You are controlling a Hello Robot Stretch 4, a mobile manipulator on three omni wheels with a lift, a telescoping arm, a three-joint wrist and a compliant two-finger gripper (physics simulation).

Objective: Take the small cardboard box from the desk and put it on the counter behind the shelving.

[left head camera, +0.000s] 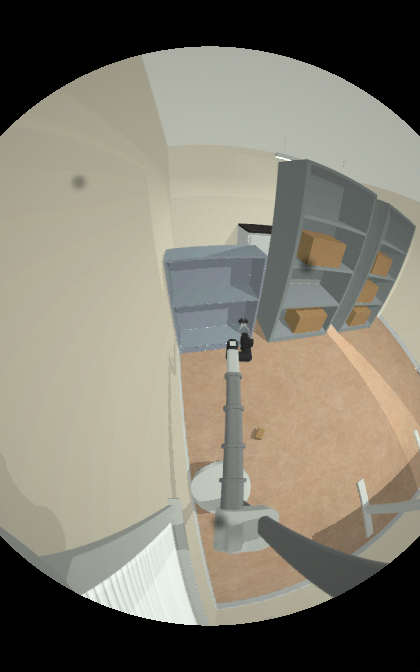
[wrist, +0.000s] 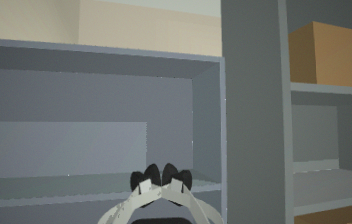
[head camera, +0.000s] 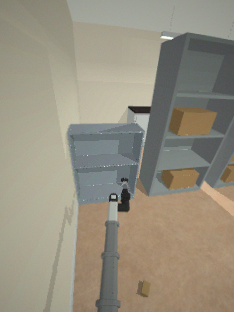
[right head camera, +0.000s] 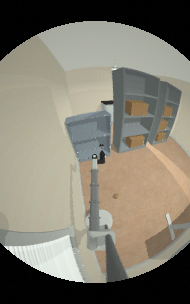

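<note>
A small cardboard box lies on the floor to the right of the extended arm. My gripper is at the front of the low blue-grey shelving, near its right side. Its fingertips meet and hold nothing. The counter, white with a dark top, stands behind the shelving and is partly hidden by the tall shelf unit. The small box and the counter do not show in the wrist view.
The tall grey shelf unit stands close to the right of the low shelving and holds larger boxes. Another shelf unit stands farther right. A wall runs along the left of the arm.
</note>
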